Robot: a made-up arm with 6 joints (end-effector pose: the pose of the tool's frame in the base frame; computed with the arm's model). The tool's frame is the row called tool. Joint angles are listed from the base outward.
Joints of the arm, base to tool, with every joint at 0 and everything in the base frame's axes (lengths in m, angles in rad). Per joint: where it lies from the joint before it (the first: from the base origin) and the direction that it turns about. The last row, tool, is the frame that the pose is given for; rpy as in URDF.
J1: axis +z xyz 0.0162 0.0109 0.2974
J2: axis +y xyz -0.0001 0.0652 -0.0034
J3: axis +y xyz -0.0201 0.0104 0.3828
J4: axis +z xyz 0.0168 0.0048 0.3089
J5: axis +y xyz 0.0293 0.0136 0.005
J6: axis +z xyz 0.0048 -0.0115 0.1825
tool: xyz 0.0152 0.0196 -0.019 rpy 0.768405 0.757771 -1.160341
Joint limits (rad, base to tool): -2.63..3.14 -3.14..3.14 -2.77..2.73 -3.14..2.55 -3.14..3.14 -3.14..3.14
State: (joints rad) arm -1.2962 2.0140 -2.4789 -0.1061 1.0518 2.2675
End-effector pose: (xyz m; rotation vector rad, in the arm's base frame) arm 0.1672 -0.2873 0.5961 1.3666 0.8543 -0.3815
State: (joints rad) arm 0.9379 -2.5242 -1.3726 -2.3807 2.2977 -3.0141
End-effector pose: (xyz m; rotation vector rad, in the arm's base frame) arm 0.0387 0.0185 -0.1081 1.1150 0.9982 -0.9967
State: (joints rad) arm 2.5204 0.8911 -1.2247 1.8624 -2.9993 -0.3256
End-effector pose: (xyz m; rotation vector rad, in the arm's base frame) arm -0.2131 0.1042 0.6997 0.1108 -2.0549 0.2970
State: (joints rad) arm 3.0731 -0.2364 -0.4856 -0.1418 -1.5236 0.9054
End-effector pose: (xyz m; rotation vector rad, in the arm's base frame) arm 0.4119 -0.1418 0.8277 -1.9139 -1.0395 -1.7953
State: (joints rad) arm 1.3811 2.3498 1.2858 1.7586 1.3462 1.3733
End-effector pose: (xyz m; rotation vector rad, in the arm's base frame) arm -0.2105 0.2060 -0.2971 -0.1402 -0.8580 0.3308
